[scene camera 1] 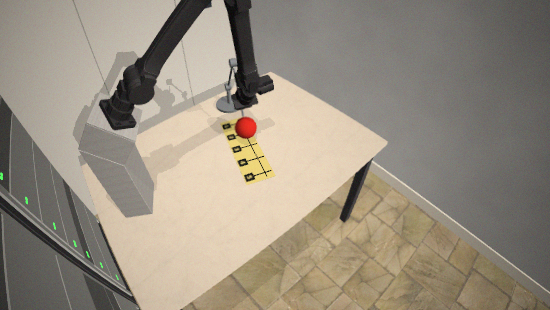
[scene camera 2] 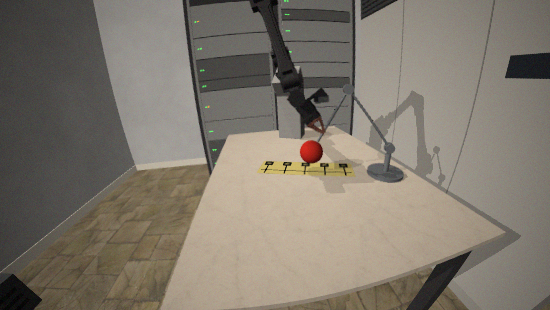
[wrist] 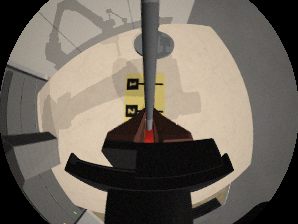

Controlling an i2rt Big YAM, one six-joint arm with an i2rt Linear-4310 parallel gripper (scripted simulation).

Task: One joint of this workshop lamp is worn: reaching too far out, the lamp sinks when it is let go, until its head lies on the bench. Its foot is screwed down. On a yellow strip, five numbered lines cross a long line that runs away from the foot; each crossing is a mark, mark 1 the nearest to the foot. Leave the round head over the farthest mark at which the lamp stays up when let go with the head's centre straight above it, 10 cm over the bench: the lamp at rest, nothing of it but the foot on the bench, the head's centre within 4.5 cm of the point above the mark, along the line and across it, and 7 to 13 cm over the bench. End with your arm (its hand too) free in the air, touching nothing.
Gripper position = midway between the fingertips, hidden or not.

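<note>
You can picture my gripper (wrist: 149, 111) here, and along with it there's a yellow strip (wrist: 134, 102).
</note>
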